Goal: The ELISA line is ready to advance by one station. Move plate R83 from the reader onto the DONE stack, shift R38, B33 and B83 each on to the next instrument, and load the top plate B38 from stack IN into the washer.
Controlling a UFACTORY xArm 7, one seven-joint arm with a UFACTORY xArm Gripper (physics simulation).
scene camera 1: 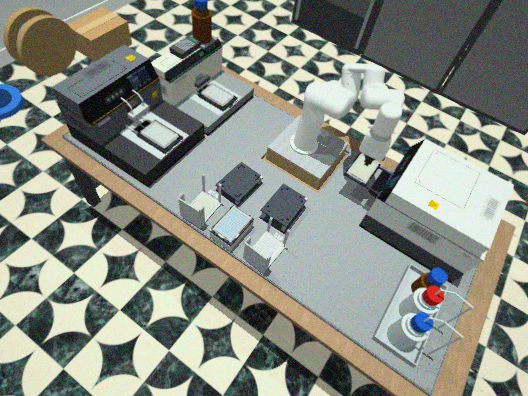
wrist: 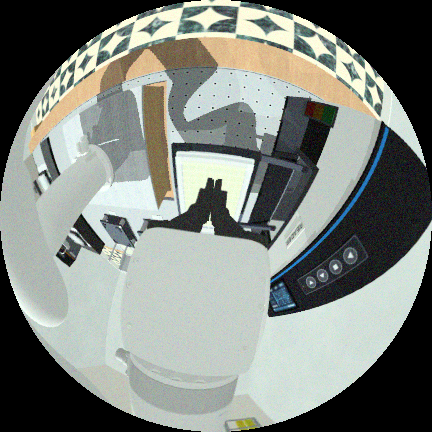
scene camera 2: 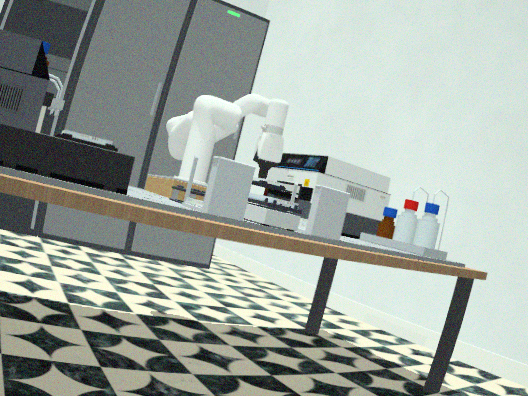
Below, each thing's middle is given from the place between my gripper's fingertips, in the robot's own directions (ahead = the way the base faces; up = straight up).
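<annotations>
Reader tray [wrist: 175, 146]: from my hand, 2 cm ahead, 4 cm to the left, 2 cm below.
</annotations>
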